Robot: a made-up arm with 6 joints.
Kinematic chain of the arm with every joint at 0, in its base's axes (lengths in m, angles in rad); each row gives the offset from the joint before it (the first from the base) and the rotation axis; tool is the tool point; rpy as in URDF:
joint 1: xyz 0 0 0.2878 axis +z
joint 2: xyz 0 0 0 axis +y
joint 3: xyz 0.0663 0 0.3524 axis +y
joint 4: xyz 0.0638 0 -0.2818 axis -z
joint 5: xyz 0 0 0 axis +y
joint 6: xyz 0.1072 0 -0.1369 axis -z
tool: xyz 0 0 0 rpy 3.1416 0 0
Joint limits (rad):
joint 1: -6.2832..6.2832
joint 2: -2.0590..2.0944
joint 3: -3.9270..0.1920
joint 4: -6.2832..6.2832
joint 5: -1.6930..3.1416
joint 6: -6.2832..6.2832
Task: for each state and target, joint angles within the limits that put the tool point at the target. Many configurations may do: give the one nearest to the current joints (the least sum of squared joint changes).
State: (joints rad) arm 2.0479 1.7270 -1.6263 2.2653 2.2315 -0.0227
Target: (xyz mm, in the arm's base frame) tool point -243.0 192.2 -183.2
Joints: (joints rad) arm 1.9629 1.8811 -1.2230 2.0800 2.3321 -0.0227
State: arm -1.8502 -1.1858 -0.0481 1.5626 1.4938 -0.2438
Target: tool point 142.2 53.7 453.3
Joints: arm -1.3319 -1.7115 -0.1332 1.4915 1.7203 -0.2438
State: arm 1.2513 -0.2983 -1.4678 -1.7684 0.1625 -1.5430
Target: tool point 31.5 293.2 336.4
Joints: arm 1.1560 -0.2129 -0.4936 -2.0270 0.0550 -1.5430
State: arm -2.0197 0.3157 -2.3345 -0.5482 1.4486 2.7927
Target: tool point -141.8 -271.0 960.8
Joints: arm -1.8613 -0.0707 -2.4878 -0.5039 1.4306 2.7927
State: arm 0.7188 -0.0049 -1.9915 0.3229 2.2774 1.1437
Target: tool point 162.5 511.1 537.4
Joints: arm 1.1212 0.4069 -2.0988 0.4646 1.9996 1.1437
